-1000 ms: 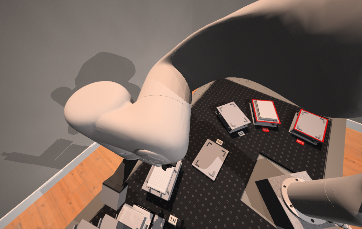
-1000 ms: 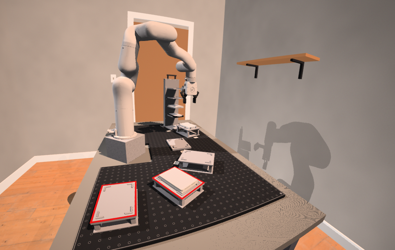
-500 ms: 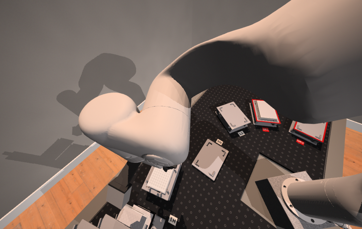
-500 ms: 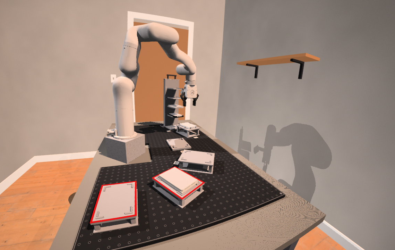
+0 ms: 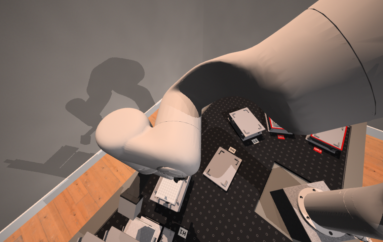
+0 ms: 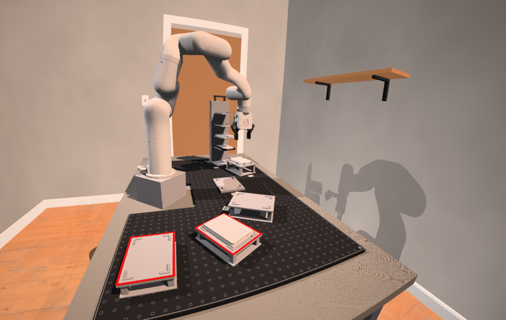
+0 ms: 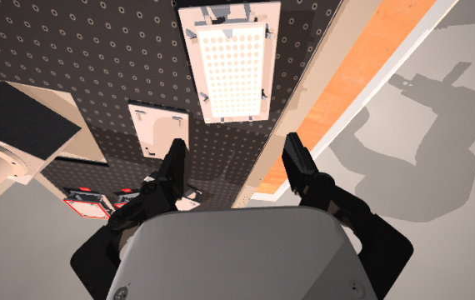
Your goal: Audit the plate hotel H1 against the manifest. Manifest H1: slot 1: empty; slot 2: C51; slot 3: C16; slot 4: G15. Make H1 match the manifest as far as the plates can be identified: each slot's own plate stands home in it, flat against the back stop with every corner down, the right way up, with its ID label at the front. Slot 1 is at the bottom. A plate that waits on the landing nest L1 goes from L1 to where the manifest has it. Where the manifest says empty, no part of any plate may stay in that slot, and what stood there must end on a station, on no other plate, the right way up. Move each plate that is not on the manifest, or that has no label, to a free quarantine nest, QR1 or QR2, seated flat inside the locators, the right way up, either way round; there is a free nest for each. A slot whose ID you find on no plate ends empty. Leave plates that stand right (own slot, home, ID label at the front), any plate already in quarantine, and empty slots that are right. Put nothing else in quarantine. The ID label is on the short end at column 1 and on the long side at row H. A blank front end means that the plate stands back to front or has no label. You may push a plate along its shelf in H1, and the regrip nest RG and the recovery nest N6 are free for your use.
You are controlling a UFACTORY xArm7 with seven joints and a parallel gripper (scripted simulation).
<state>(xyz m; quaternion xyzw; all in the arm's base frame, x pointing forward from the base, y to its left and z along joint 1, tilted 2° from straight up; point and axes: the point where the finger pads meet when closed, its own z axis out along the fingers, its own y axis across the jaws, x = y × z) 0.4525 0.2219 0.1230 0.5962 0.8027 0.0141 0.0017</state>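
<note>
The regrip nest RG is 160 mm below my hand and 10 mm to the left of it. From my hand the other things lie so: clear plate labelled C51 (190 mm to the left, 60 mm behind, 20 mm below); RG label (210 mm below, 90 mm to the right, 30 mm ahead); dark plate (190 mm to the left, 100 mm below, 60 mm behind).
</note>
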